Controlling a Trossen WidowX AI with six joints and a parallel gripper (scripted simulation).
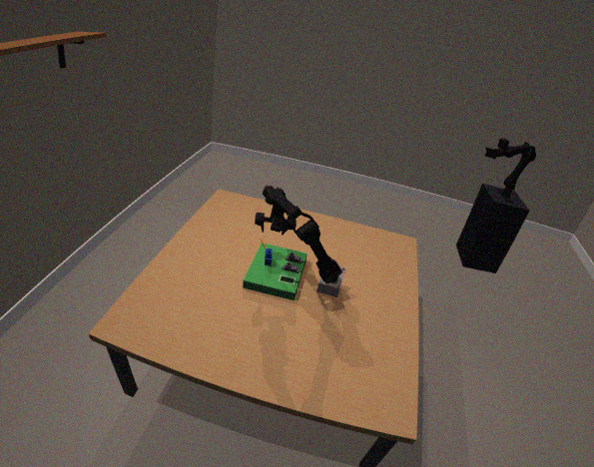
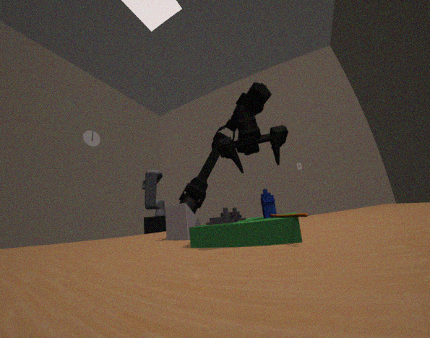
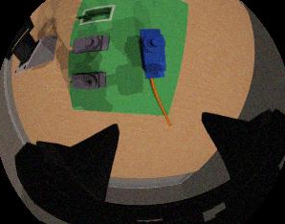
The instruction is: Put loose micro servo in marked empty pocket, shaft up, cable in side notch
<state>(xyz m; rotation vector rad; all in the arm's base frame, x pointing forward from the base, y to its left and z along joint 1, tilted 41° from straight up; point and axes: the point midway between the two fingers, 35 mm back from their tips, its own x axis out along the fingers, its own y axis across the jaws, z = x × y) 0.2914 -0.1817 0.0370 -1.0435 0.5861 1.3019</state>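
My gripper tip is 10 mm past the green deck, 80 mm to the right of it and 150 mm above it.
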